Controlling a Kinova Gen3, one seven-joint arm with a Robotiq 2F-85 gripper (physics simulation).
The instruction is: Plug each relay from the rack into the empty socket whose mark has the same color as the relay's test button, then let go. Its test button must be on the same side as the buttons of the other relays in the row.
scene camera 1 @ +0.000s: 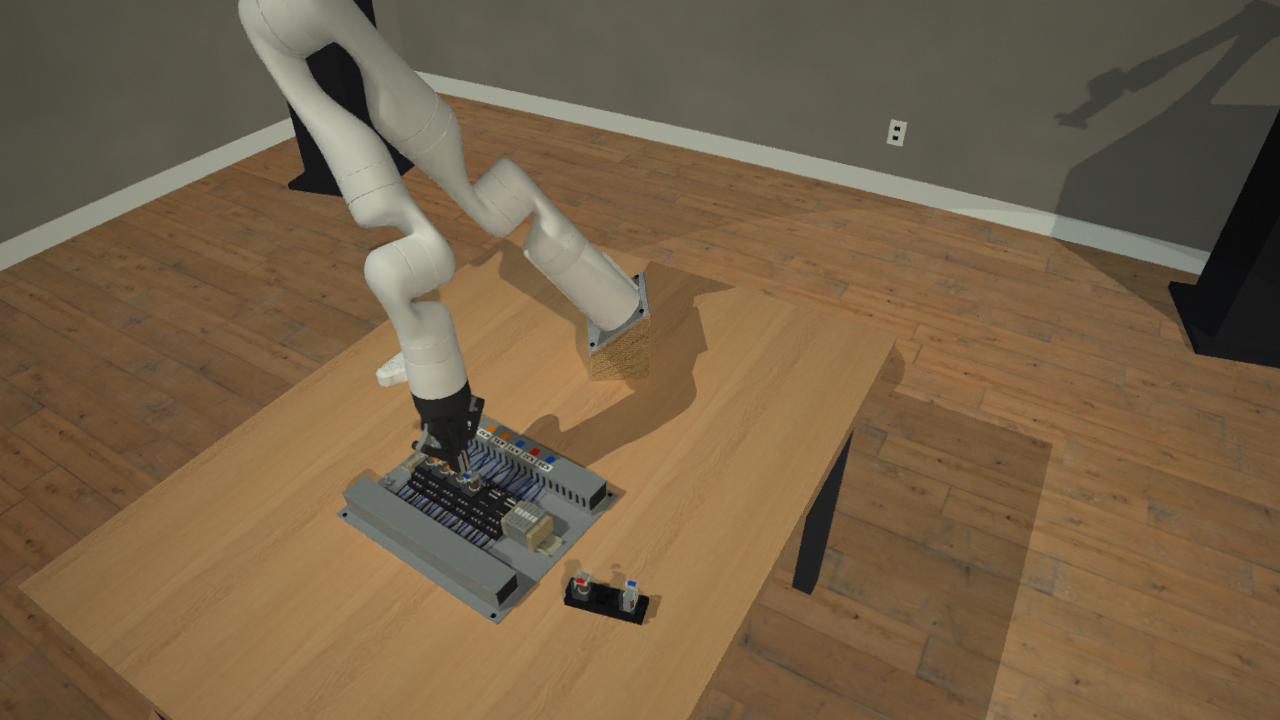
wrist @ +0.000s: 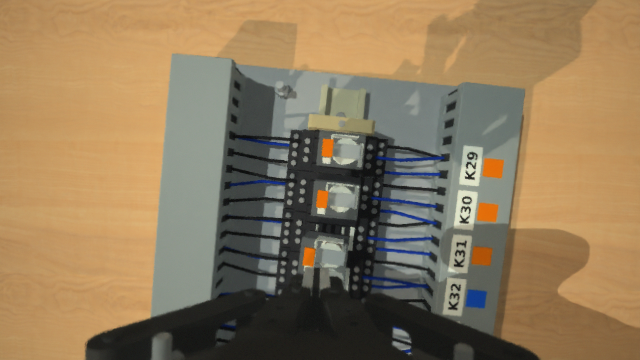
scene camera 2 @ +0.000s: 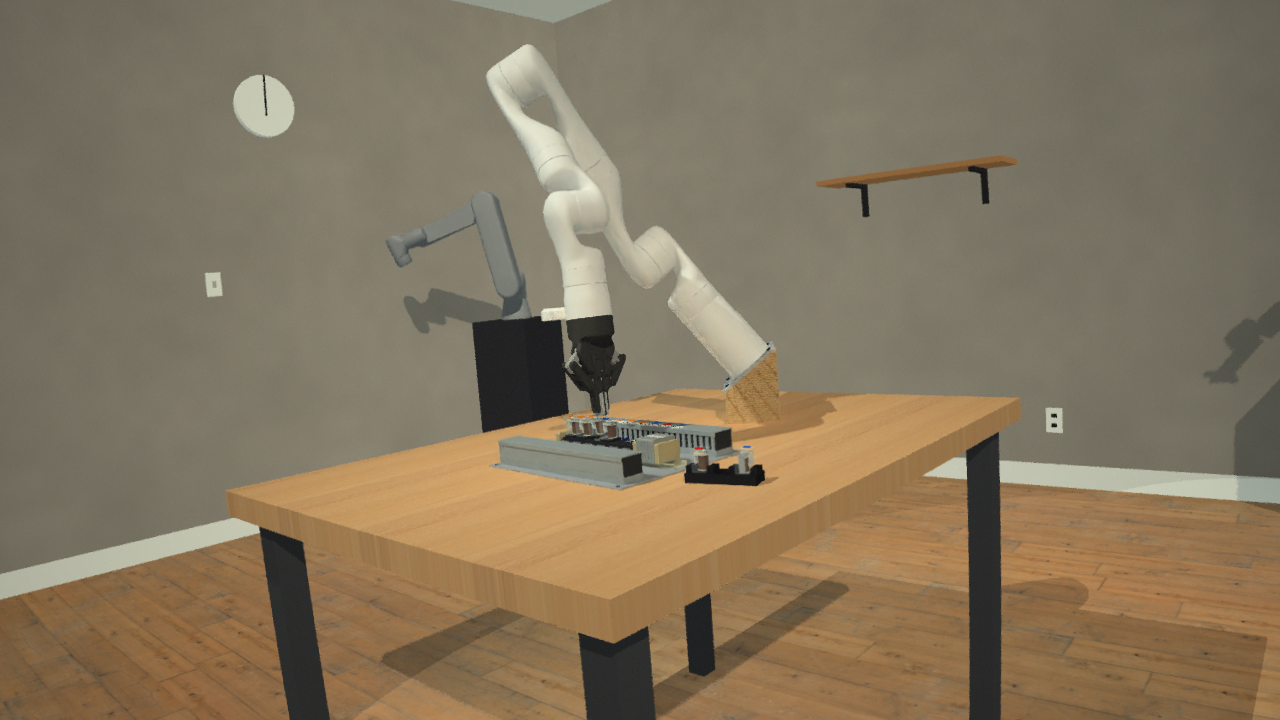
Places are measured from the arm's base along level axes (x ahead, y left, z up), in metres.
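Pixels of known places: gripper, fingertip midpoint: (scene camera 1: 461, 470) (wrist: 316, 284) (scene camera 2: 601, 415); arm's base at its link origin: (scene camera 1: 618, 310) (scene camera 2: 750, 363).
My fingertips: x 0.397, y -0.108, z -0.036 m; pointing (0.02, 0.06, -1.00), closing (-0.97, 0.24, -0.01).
Ahead of a thing's pixels: the offset from my fingertips to its middle.
My gripper (scene camera 1: 463, 470) (scene camera 2: 600, 412) (wrist: 316, 284) is shut, its fingertips low at the near edge of the third orange-button relay {0.008 m back, 0.012 m right, 0.020 m down} (wrist: 325, 254). That relay sits shifted from the K31 socket toward K32 and looks slightly tilted; bare contacts show beside it. Two other orange-button relays {0.030 m back, 0.074 m right, 0.025 m down} (wrist: 342, 150) {0.021 m back, 0.045 m right, 0.025 m down} (wrist: 336, 199) sit at K29 and K30, buttons on the left in the wrist view. A blue-button relay {0.003 m back, 0.012 m left, 0.025 m down} (scene camera 1: 473, 483) sits in the row beyond them. The black rack {0.103 m ahead, 0.252 m left, 0.061 m down} (scene camera 1: 605, 600) (scene camera 2: 723, 477) holds a red-button relay {0.103 m ahead, 0.220 m left, 0.046 m down} (scene camera 1: 581, 585) (scene camera 2: 700, 459) and a blue-button relay {0.103 m ahead, 0.285 m left, 0.046 m down} (scene camera 1: 630, 595) (scene camera 2: 745, 459).
Grey wiring ducts {0.093 m ahead, 0.014 m right, 0.050 m down} (scene camera 1: 429, 541) (wrist: 192, 190) flank the row. The other duct carries K labels and coloured marks, including K31's orange mark {0.111 m back, 0.015 m left, 0.030 m down} (wrist: 482, 256) and K32's blue mark {0.102 m back, 0.044 m left, 0.030 m down} (wrist: 476, 299). A grey and cream block {0.029 m ahead, 0.110 m left, 0.044 m down} (scene camera 1: 528, 524) (scene camera 2: 657, 449) stands at the row's end toward the rack.
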